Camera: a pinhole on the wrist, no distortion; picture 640 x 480 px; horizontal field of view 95.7 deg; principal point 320.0 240.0 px. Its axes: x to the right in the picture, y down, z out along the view. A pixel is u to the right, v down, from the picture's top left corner.
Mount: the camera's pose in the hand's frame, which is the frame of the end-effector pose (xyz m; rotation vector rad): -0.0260 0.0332 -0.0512 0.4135 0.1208 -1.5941
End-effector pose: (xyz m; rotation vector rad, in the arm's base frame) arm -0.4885 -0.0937 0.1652 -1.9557 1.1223 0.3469
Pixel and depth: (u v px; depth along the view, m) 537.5 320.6 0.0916
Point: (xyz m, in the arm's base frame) -0.4454 -0.0549 0.2005
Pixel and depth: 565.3 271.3 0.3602
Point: -0.1882 0.1803 0.2822
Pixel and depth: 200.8 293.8 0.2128
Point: -0.5098 0.0513 0.0459
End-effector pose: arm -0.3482 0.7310 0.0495 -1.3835 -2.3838 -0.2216
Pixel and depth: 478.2 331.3 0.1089
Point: -0.4032 0.7007 0.0144
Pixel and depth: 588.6 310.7 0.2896
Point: -0.6506 0.6025 -0.0682
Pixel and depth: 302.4 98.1 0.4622
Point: -0.3455 0.5348 -0.3974
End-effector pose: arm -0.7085 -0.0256 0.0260 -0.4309 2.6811 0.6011
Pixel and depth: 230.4 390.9 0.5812
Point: -0.6861 0.2060 -0.5508
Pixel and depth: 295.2 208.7 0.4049
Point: -0.4666 0.1012 -0.2145
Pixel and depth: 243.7 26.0 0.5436
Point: -0.1344 0.3006 -0.1199
